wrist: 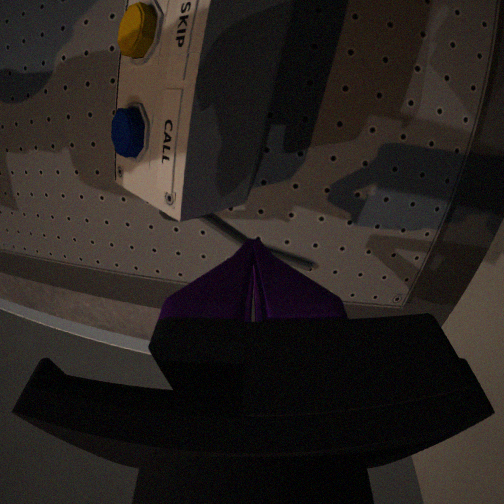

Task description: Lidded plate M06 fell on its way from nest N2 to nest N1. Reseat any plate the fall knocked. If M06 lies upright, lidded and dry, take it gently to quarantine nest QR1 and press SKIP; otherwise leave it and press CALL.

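Note:
In the wrist view my gripper (255,250) has purple fingers pressed together, shut on nothing. Its tips sit just below and right of the near corner of a white button box (160,105), apart from it. The box carries a yellow button (137,29) labelled SKIP and a blue button (128,131) labelled CALL. The blue button is up and left of my fingertips. No plate and no nest shows in this view.
The button box stands on a perforated grey bench top (375,150) with dark shadows across it. The bench edge (75,325) curves below left, and its right edge (450,225) runs down the right side.

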